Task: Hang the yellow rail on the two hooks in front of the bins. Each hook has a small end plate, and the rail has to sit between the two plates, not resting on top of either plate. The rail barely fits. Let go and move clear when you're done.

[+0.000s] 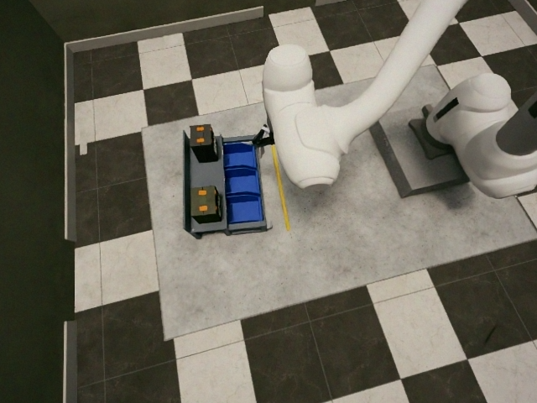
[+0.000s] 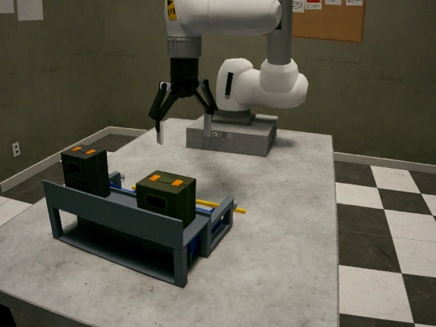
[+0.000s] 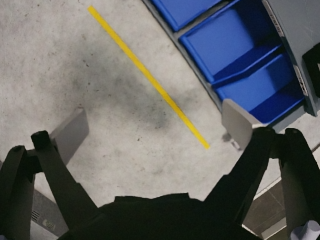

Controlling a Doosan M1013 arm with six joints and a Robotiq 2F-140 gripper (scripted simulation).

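Right now the yellow rail is 200 mm below my hand.
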